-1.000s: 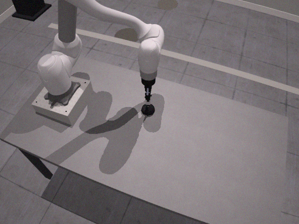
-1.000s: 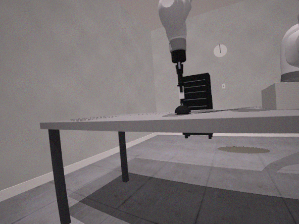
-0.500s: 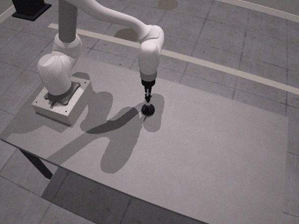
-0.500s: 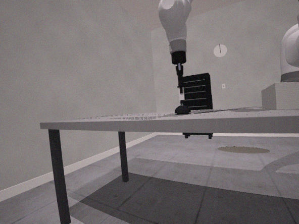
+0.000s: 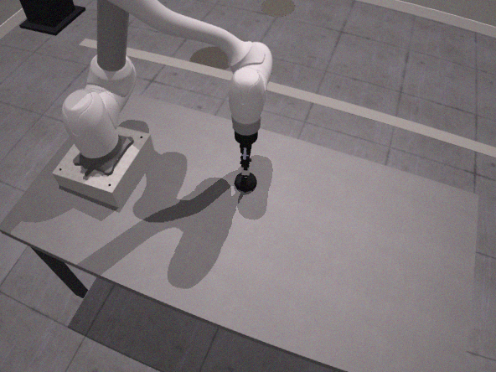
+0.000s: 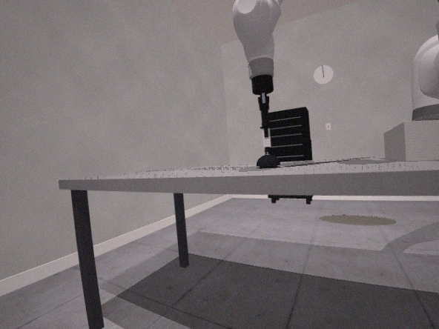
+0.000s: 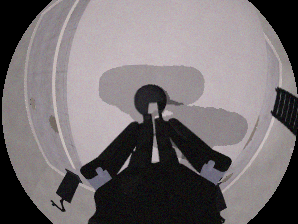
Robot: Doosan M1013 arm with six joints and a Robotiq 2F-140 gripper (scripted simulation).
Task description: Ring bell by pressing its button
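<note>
My hand is 1 cm to the right of the black dome bell and 7 cm above it.
</note>
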